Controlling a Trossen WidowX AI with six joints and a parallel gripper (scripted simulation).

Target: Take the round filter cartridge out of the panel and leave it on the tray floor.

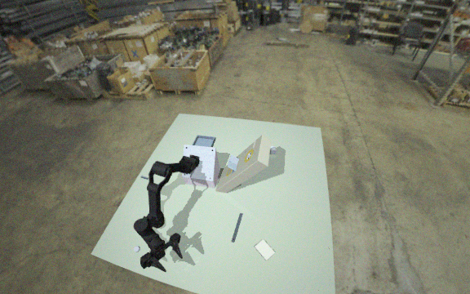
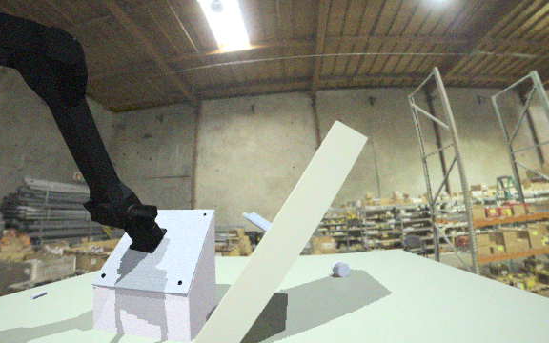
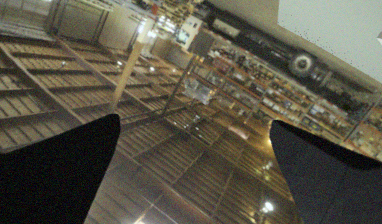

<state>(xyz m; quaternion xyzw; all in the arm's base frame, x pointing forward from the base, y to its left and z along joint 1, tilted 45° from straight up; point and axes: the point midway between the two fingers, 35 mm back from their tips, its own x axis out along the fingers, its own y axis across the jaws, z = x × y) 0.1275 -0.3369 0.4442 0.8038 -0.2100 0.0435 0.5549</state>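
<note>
The round filter cartridge is 190 mm ahead of my gripper tip, 580 mm to the left of it and 50 mm above it. From my gripper tip the other things lie so: grey-blue tray 240 mm behind, 850 mm to the left, 220 mm below.
</note>
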